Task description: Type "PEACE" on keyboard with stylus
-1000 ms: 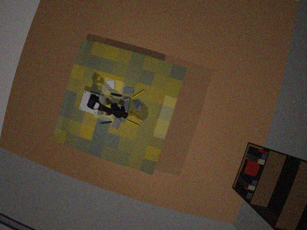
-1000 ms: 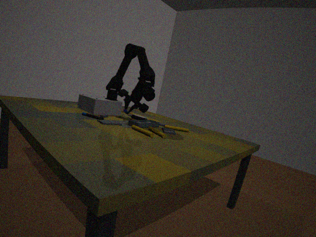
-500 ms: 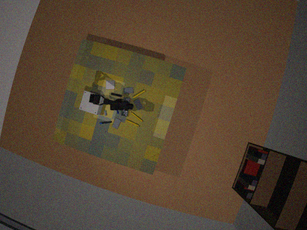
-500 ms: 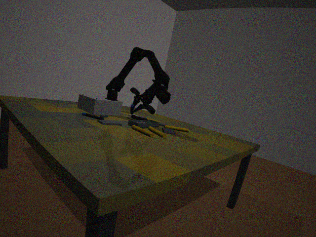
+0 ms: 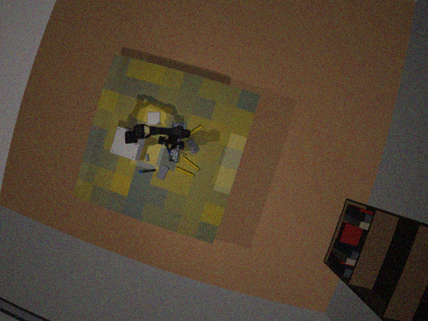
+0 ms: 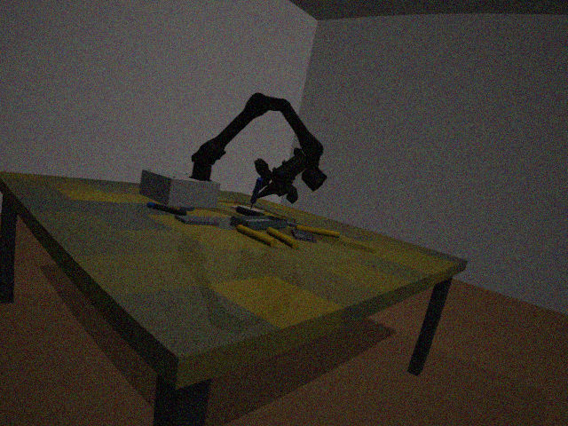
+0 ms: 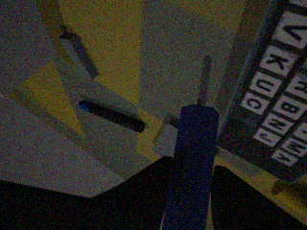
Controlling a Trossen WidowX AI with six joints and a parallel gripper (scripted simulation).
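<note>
Right now my gripper tip is 4 cm above the grey stylus tip, 2 cm to the right of it and 2 cm past it. Also, from my gripper tip: blue stylus 1 cm to the left, 1 cm below; dark blue pen 21 cm behind, 20 cm to the right, 9 cm below.
</note>
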